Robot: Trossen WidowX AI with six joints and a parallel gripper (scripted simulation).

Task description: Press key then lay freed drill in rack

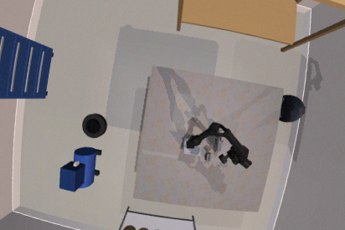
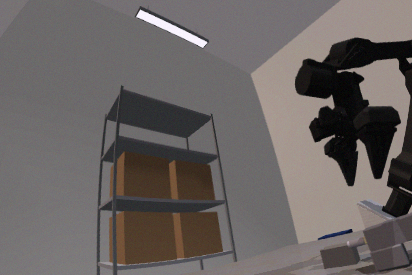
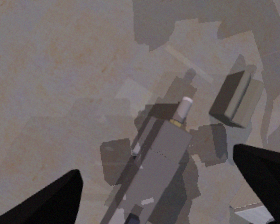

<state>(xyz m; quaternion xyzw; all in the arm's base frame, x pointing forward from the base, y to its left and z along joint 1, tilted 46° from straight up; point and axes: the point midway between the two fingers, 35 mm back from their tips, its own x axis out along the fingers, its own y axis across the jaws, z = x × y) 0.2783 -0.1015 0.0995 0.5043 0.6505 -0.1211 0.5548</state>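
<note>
Now: gripper tip 90 mm above the drill and 30 mm past it. From my gripper tip the other things lie so: dark grey block: 100 mm below, 60 mm to the left, 30 mm behind; then blue-grey key: 90 mm to the left, 90 mm below, 30 mm behind; then rack: 120 mm below, 110 mm to the right, 110 mm behind.
</note>
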